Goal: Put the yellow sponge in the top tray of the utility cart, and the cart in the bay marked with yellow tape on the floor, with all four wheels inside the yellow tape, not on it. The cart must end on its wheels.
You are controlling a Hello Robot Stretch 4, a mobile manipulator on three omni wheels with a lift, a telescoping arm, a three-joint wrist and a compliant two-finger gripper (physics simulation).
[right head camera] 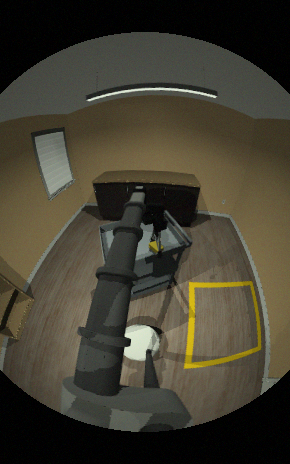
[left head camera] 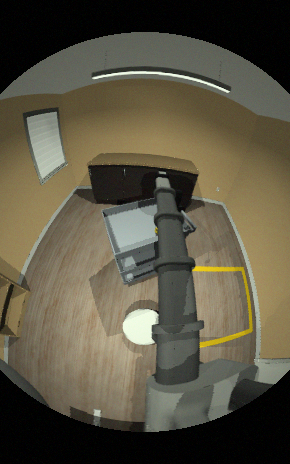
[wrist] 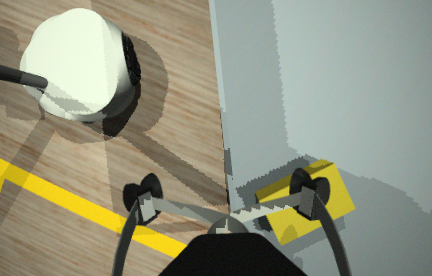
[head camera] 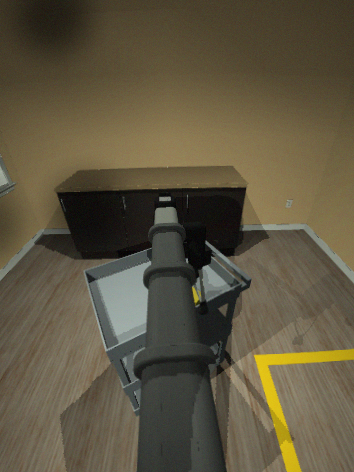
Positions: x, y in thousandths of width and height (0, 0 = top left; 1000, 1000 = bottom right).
Scene:
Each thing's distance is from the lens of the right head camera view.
dark cabinet (right head camera: 616, 415): 202 cm
yellow tape bay (right head camera: 647, 783): 166 cm
The marked spots on the yellow tape bay and the dark cabinet are 232 cm apart.

